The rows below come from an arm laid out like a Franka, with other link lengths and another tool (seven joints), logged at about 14 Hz.
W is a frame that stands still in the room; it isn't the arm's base.
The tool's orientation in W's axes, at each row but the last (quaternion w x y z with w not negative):
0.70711 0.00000 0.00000 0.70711
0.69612 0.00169 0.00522 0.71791
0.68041 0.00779 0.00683 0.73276
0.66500 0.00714 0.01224 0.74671
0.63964 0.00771 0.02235 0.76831
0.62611 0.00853 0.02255 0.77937
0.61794 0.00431 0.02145 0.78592
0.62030 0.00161 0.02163 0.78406
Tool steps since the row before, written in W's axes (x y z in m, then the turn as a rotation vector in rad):
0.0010 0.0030 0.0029 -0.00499 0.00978 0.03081
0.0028 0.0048 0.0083 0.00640 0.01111 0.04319
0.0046 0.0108 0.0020 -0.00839 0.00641 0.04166
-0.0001 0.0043 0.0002 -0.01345 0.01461 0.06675
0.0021 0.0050 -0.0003 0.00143 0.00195 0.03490
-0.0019 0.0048 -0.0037 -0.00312 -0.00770 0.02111
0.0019 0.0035 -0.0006 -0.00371 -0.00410 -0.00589
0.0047 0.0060 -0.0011 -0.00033 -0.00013 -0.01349
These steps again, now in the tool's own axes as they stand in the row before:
0.0030 -0.0010 0.0029 0.00978 0.00499 0.03081
0.0047 -0.0029 0.0084 0.01070 -0.00631 0.04331
0.0104 -0.0053 0.0021 0.00710 0.00875 0.04147
0.0043 -0.0004 0.0002 0.01569 0.01353 0.06649
0.0045 -0.0030 -0.0001 0.00107 -0.00021 0.03497
0.0052 0.0007 -0.0037 -0.00716 0.00567 0.02077
0.0030 -0.0027 -0.0004 -0.00299 0.00434 -0.00612
0.0048 -0.0060 -0.0008 0.00028 -0.00013 -0.01349

